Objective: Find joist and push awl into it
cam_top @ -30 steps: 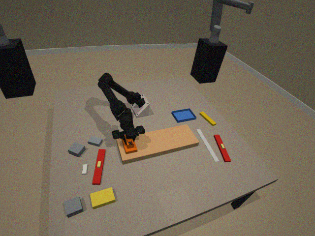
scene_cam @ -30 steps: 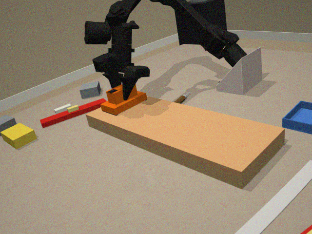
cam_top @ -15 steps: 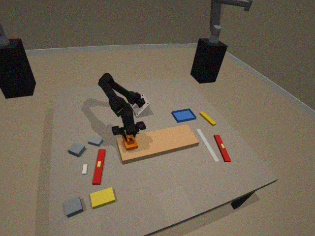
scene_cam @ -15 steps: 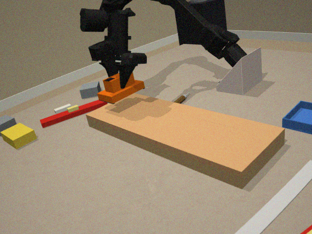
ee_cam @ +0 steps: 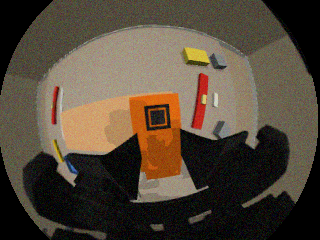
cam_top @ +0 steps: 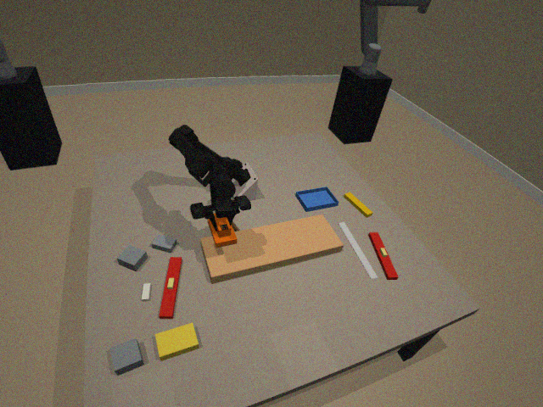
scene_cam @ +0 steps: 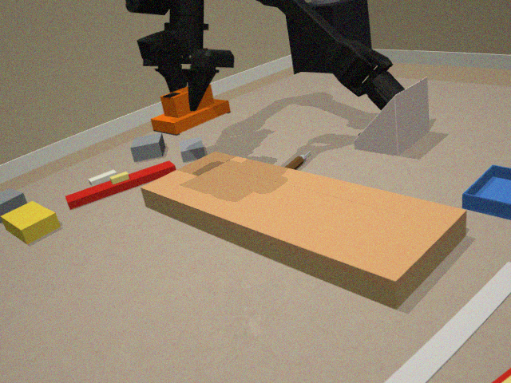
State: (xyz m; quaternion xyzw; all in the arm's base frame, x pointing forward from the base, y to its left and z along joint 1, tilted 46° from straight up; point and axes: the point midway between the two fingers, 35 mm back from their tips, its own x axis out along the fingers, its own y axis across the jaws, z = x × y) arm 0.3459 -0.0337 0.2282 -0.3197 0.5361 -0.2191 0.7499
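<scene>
Right now the blue tray is 50 cm to the left of my gripper tip, 22 cm behind it and 15 cm below it. Round my gripper tip: small white piece: 27 cm to the right, 16 cm below, 7 cm ahead; awl: 18 cm behind, 15 cm below, 8 cm to the left; orange stud finder: 2 cm above, 1 cm ahead.
</scene>
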